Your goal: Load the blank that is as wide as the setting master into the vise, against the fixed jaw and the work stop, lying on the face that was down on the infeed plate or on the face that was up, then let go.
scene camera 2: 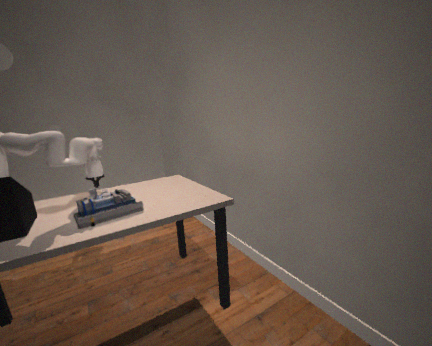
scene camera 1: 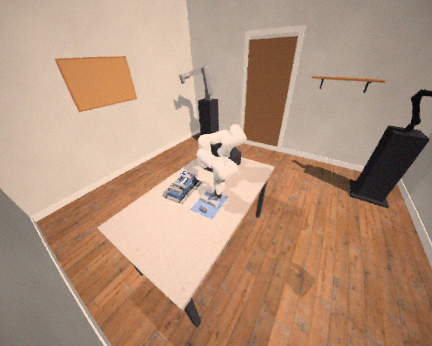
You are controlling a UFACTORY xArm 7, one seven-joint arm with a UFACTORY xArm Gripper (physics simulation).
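Frame: origin at the arm's base, x ahead, y left, z up, level; millimetres.
Seen in the pictures: gripper, between the fingertips: (scene camera 2: 97, 187) (scene camera 1: 219, 197); arm's base, origin of its link: (scene camera 1: 223, 153).
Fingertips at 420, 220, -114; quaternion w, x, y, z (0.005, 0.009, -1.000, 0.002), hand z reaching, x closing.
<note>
Offsets run from my fingertips to a thing's top centre, as dx, dy, dz. Level surfaces: height alone.
My gripper (scene camera 1: 217, 196) (scene camera 2: 96, 186) is shut with nothing between its fingers. In the scene camera 1 view it is over the back right part of the blue infeed plate {+34, -67, -59} (scene camera 1: 212, 215), close to grey pieces there. One small grey block {+125, -61, -34} (scene camera 1: 203, 209) lies on the front left part of the plate. Another pale grey piece {+41, -23, -23} (scene camera 1: 212, 202) lies nearer the gripper. The vise {+25, -354, +32} (scene camera 1: 181, 188) (scene camera 2: 107, 202), blue and grey, stands on the table to the left of the plate. The pieces are too small to tell their widths, which is the setting master, or what lies between the jaws.
The white table {dz -68} (scene camera 1: 165, 250) (scene camera 2: 190, 195) carries the vise and the plate. A grey rail {+37, -442, -18} (scene camera 2: 112, 214) runs along the vise's near side in the scene camera 2 view. A black pedestal with a grey arm (scene camera 1: 208, 116) and another black pedestal (scene camera 1: 392, 162) stand on the floor away from the table.
</note>
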